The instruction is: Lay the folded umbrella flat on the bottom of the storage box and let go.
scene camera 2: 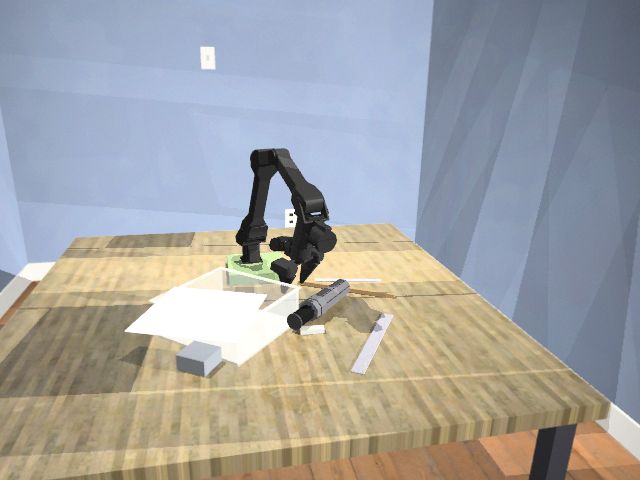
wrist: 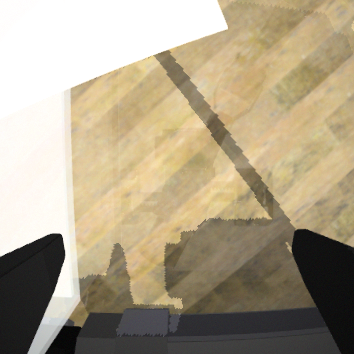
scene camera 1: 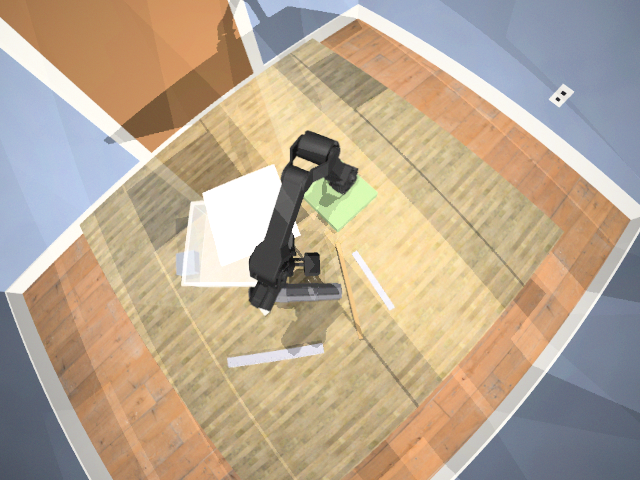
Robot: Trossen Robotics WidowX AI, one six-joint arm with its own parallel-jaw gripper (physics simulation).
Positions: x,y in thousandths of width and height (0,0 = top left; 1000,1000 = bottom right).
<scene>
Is my gripper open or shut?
Open.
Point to a storage box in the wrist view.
At 123,490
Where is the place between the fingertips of my gripper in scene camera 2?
457,601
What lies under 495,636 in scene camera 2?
A folded umbrella.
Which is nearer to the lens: the storage box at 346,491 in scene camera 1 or the folded umbrella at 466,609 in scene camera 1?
The folded umbrella.
</scene>
